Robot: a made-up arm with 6 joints. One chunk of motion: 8 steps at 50 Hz.
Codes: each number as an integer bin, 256 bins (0 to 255) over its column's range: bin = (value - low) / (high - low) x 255, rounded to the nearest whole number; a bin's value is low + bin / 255 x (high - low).
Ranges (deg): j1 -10..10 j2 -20..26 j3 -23..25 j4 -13..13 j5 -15..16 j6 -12..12
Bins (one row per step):
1: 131 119 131 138 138 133
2: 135 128 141 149 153 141
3: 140 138 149 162 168 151
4: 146 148 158 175 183 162
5: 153 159 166 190 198 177
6: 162 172 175 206 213 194
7: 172 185 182 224 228 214
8: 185 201 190 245 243 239
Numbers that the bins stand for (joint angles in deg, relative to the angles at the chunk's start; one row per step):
1: 0.27 1.47 1.66 1.07 1.78 0.52
2: 0.59 3.09 3.54 2.19 3.60 1.27
3: 0.98 4.89 5.05 3.52 5.42 2.21
4: 1.45 6.70 6.74 4.84 7.25 3.25
5: 2.00 8.68 8.25 6.37 9.07 4.66
6: 2.71 11.03 9.94 8.00 10.89 6.26
7: 3.49 13.37 11.26 9.84 12.72 8.14
8: 4.51 16.26 12.76 11.98 14.54 10.49

